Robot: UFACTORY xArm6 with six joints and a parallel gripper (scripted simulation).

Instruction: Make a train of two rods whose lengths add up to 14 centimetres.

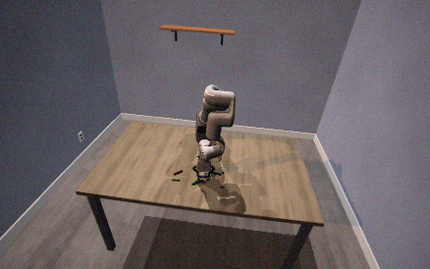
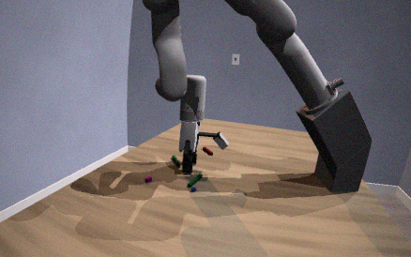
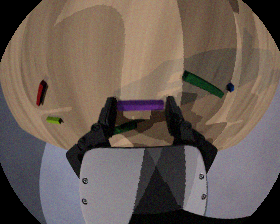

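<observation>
Right now my hand is 1 cm above the purple rod. Also, from my hand: magenta rod 4 cm ahead, 16 cm to the left, 1 cm below; then blue rod 9 cm behind, 12 cm to the left, 1 cm below; then red rod 4 cm ahead, 18 cm to the right, 1 cm below.
</observation>
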